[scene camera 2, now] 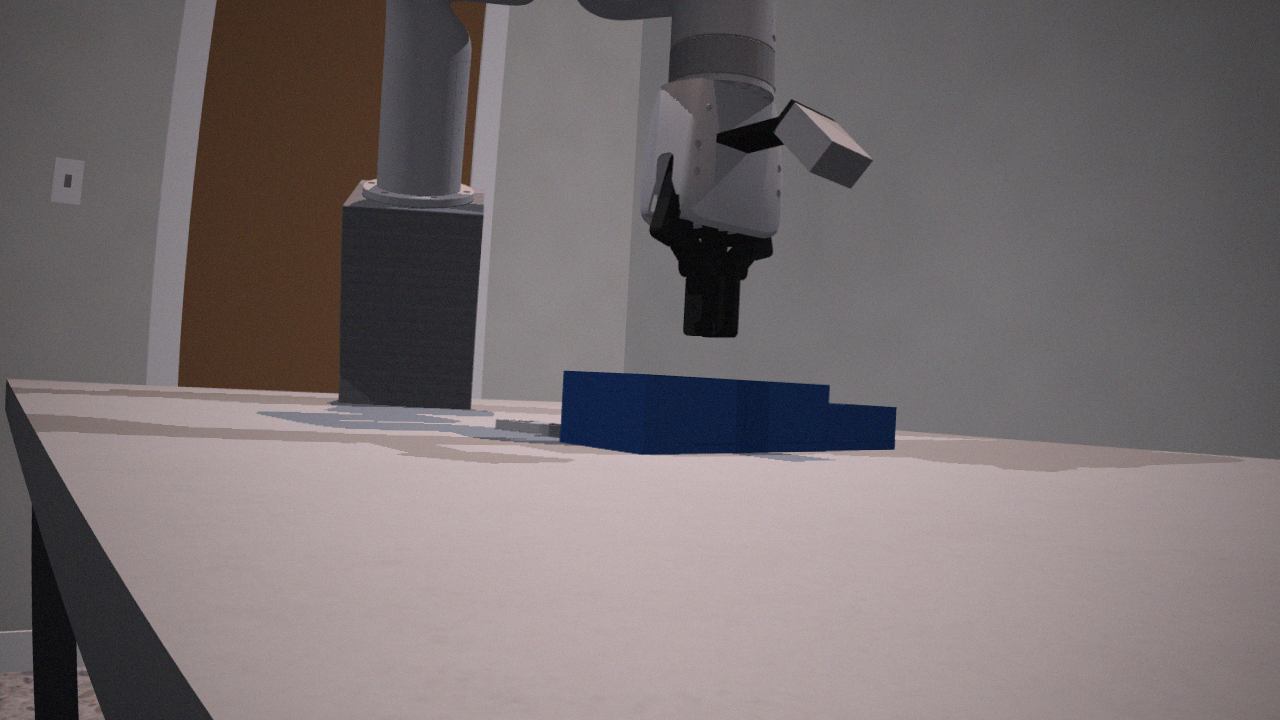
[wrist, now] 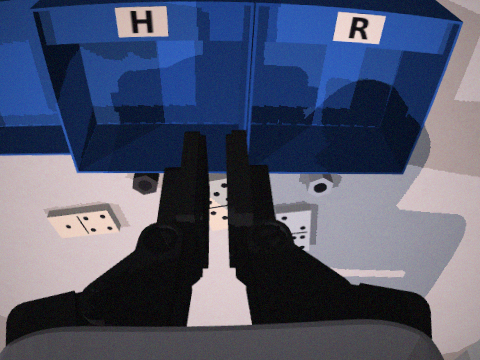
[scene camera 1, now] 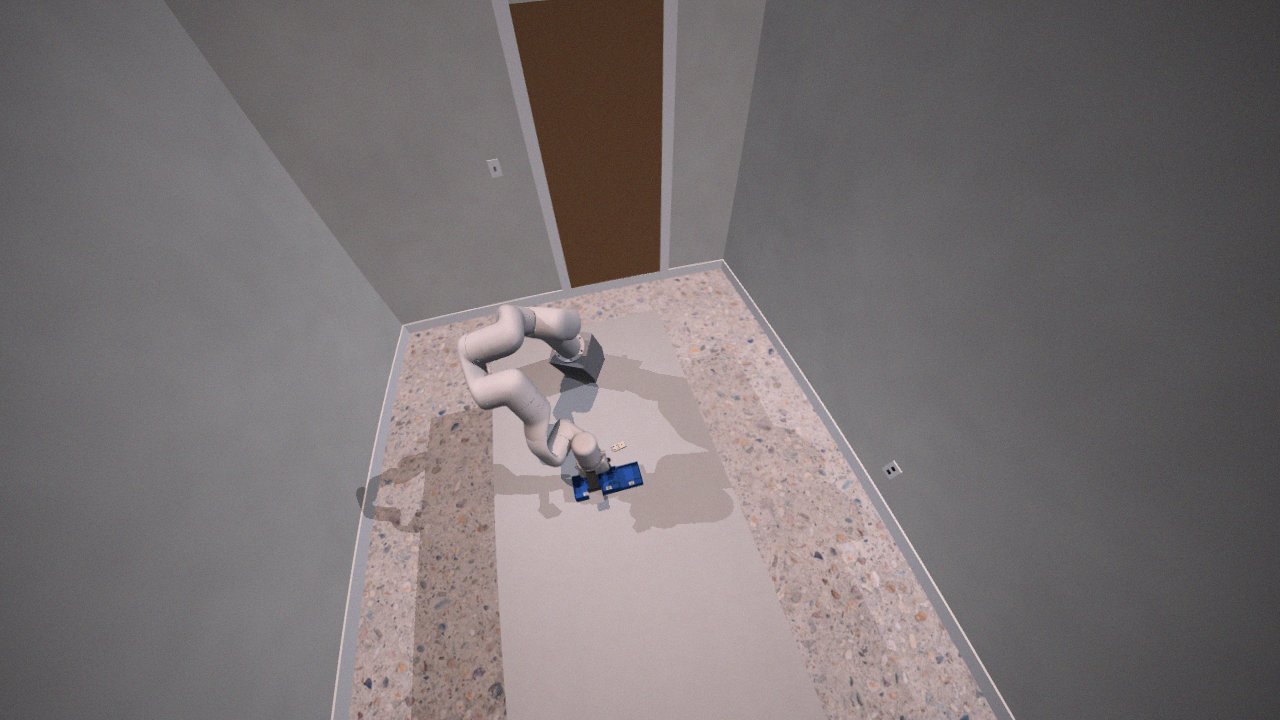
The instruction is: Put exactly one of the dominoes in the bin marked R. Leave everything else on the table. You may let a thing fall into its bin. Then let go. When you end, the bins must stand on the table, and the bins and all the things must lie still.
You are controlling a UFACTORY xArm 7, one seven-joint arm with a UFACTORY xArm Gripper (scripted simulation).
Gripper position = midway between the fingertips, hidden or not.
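You'd see the gripper [scene camera 2: 710, 336] here, and the wrist view has the gripper [wrist: 217, 160] too. There's a pale domino [wrist: 95, 219], and also a pale domino [wrist: 218, 181].
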